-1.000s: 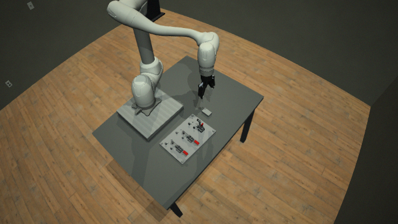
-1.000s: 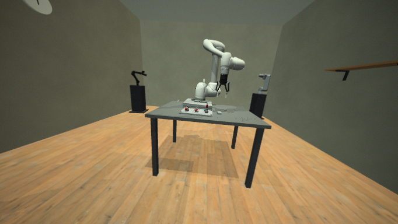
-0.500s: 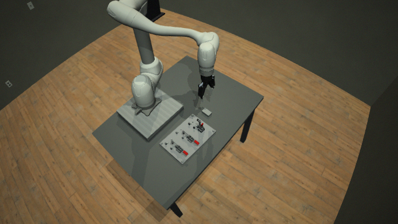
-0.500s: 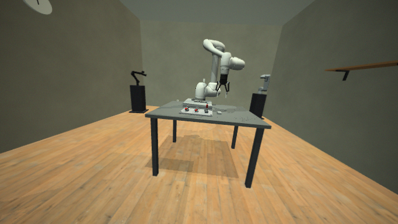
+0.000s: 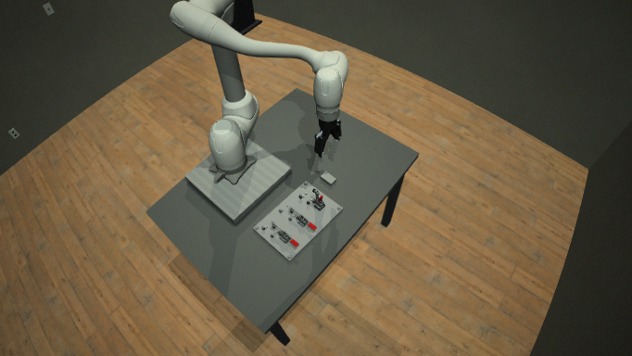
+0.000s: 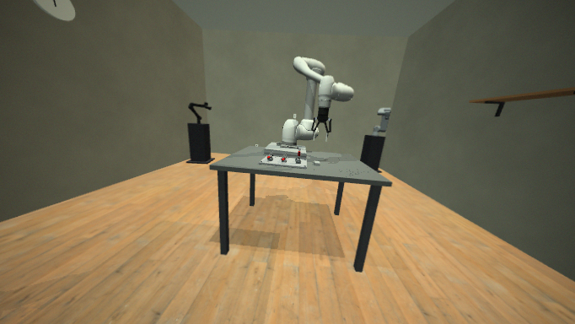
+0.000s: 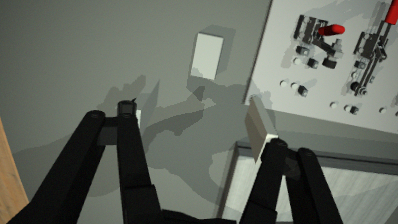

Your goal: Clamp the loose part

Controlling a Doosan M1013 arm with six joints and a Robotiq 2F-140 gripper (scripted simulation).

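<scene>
My hand is 200 mm above the loose part. Also, from my hand: clamp: 40 mm ahead, 160 mm to the right, 150 mm below; then fixture plate: 10 mm behind, 260 mm to the right, 210 mm below.
</scene>
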